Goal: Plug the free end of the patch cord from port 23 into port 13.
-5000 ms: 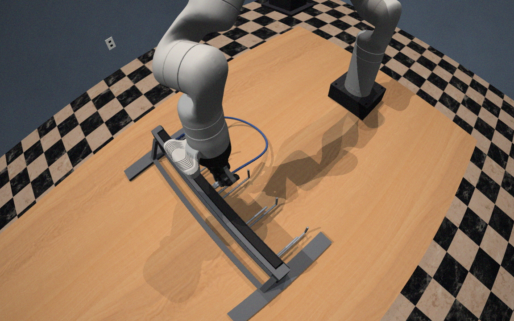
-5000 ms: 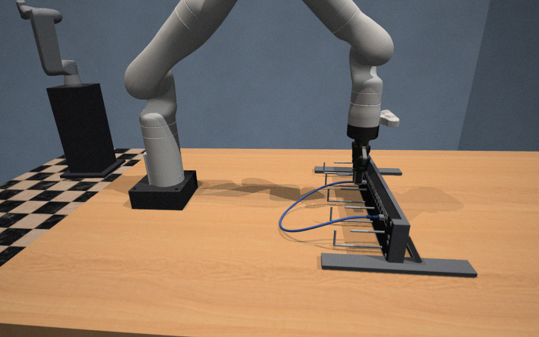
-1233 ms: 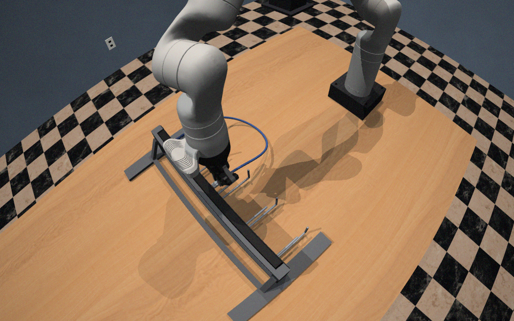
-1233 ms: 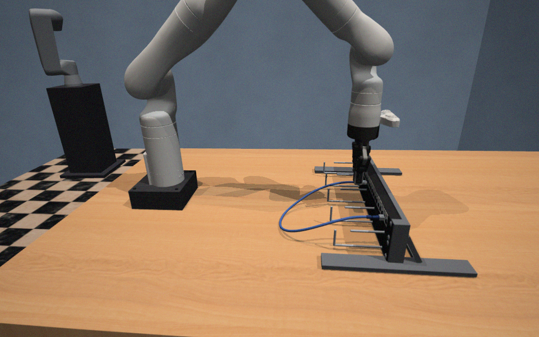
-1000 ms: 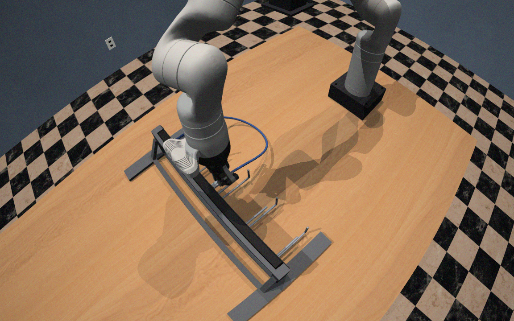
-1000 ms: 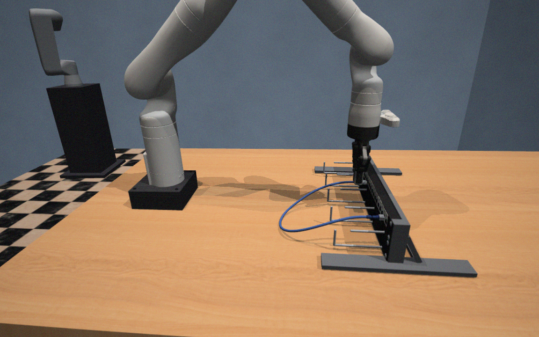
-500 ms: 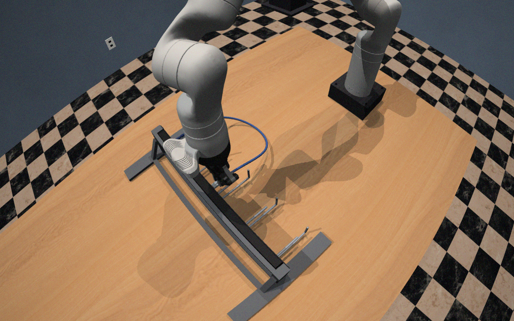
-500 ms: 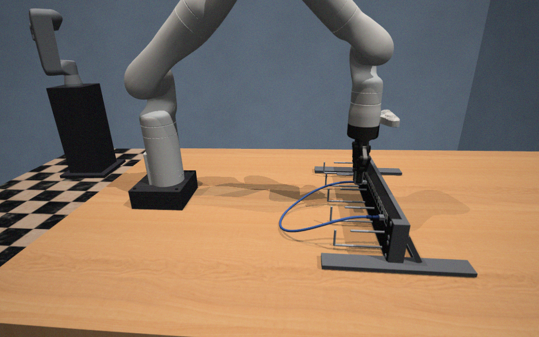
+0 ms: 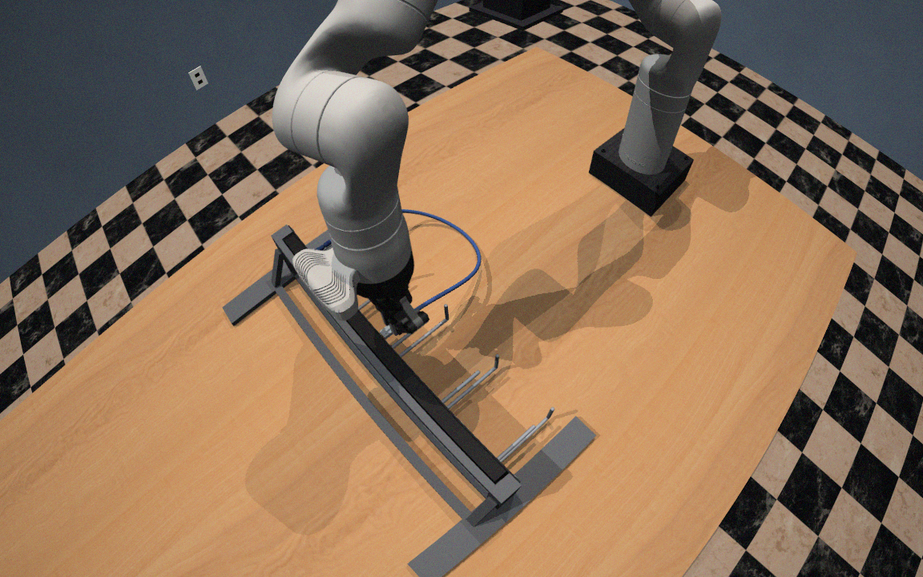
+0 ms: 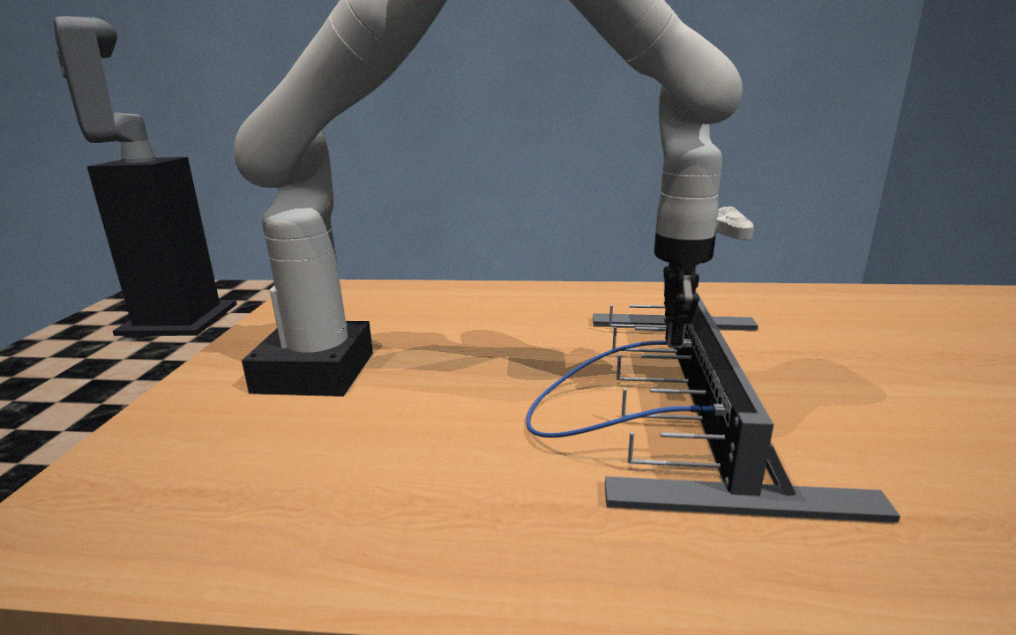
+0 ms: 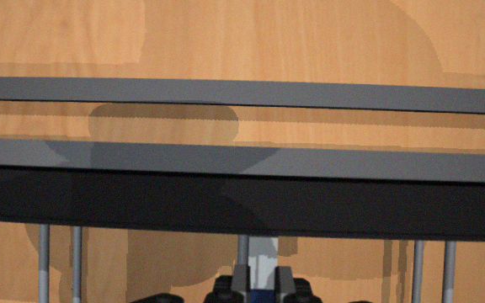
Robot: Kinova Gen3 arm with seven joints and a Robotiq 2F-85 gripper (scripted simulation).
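Now: hand 10 mm short of the plug and 10 mm above it.
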